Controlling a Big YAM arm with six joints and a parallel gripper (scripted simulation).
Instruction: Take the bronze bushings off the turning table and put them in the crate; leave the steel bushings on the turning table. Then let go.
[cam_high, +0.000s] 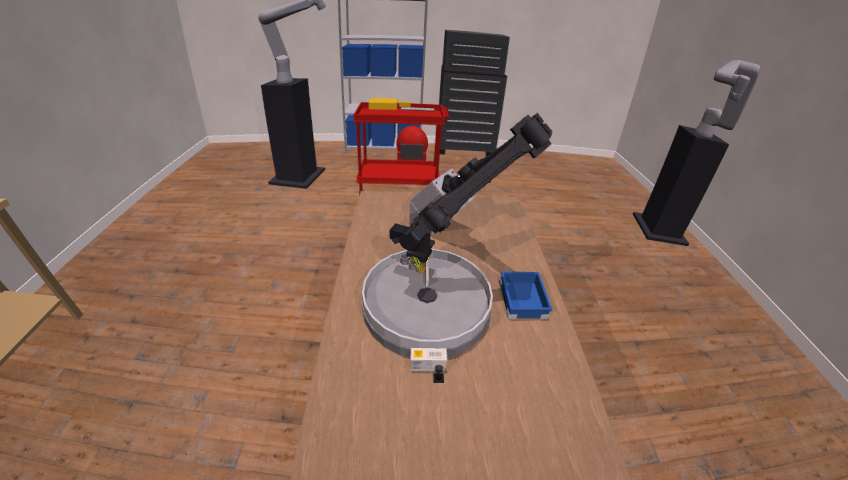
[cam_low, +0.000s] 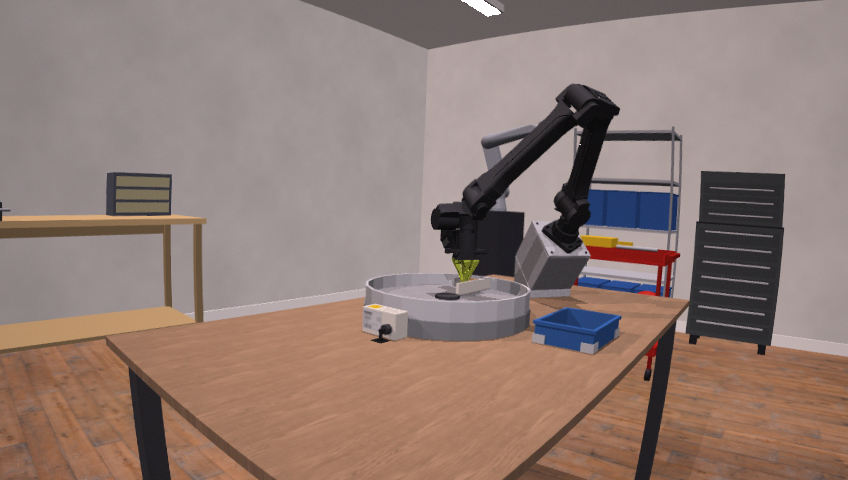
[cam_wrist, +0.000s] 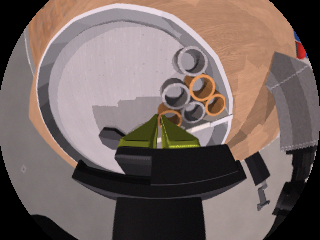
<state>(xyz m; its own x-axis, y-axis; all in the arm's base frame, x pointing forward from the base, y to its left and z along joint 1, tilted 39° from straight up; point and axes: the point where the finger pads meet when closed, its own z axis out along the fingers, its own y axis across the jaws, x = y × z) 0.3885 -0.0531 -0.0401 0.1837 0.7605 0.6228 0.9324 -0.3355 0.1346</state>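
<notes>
Now: the crate 38 cm to the left of my hand and 6 cm below it. The rest, counted from my hand: turning table: 10 cm ahead, 5 cm to the left, 3 cm below.
</notes>
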